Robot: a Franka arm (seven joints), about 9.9 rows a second.
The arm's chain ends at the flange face. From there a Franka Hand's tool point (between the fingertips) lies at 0.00 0.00 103.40 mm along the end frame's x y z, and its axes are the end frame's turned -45 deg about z.
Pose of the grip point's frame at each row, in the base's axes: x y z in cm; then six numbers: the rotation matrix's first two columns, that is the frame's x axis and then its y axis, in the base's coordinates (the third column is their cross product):
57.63, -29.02, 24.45, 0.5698, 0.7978, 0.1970, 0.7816, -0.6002, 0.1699
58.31, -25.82, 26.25, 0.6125, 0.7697, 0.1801, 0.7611, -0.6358, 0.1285
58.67, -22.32, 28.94, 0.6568, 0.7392, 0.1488, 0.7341, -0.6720, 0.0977
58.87, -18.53, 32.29, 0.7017, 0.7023, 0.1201, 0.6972, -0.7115, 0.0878
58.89, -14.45, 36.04, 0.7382, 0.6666, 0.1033, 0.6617, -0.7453, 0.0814
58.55, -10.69, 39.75, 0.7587, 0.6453, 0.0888, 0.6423, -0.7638, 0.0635
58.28, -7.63, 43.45, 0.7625, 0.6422, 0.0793, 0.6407, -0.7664, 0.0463
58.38, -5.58, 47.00, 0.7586, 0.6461, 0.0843, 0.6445, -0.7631, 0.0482
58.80, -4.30, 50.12, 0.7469, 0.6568, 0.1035, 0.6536, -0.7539, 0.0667
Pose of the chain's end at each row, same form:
55.01, -29.61, 34.43, 0.9556, 0.1397, 0.2594, 0.1498, -0.9885, -0.0192
56.10, -26.42, 36.33, 0.9713, 0.0947, 0.2182, 0.1051, -0.9938, -0.0365
56.89, -22.79, 39.11, 0.9835, 0.0475, 0.1743, 0.0547, -0.9979, -0.0361
57.35, -18.76, 42.52, 0.9892, -0.0065, 0.1470, -0.0032, -0.9997, -0.0228
57.53, -14.54, 46.29, 0.9899, -0.0556, 0.1306, -0.0541, -0.9984, -0.0155
57.42, -10.78, 50.03, 0.9907, -0.0838, 0.1077, -0.0823, -0.9964, -0.0179
57.34, -7.79, 53.75, 0.9922, -0.0878, 0.0888, -0.0861, -0.9960, -0.0233
57.39, -5.76, 57.29, 0.9921, -0.0827, 0.0937, -0.0807, -0.9965, -0.0255
57.54, -4.48, 60.38, 0.9903, -0.0687, 0.1203, -0.0660, -0.9975, -0.0260

